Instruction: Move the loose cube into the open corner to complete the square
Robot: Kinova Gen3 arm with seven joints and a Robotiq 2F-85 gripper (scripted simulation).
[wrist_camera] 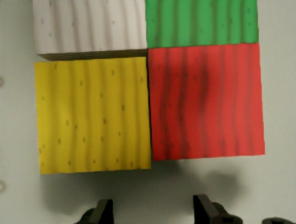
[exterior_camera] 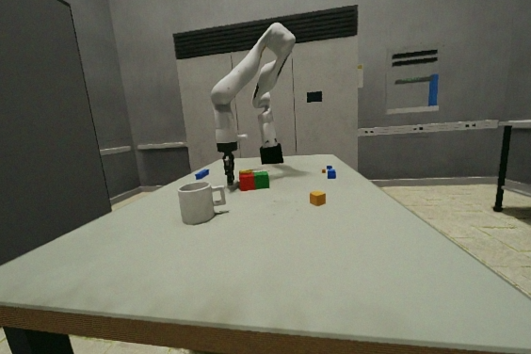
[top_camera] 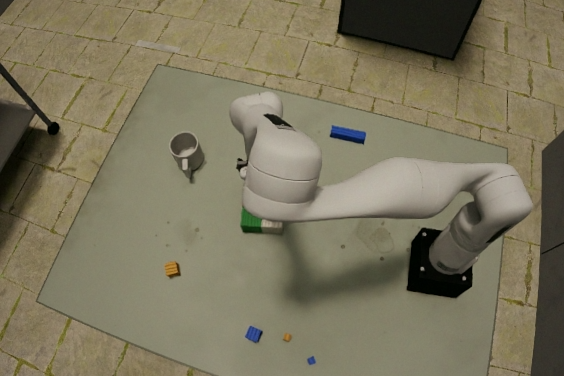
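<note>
My gripper is now 5 cm past the yellow cube, 4 cm to the right of it and 1 cm above it. Also, from my hand: green cube 12 cm to the left, 2 cm behind, 1 cm below; white cube 10 cm to the left, 7 cm behind, 1 cm below; red cube 7 cm to the left, 1 cm below.
</note>
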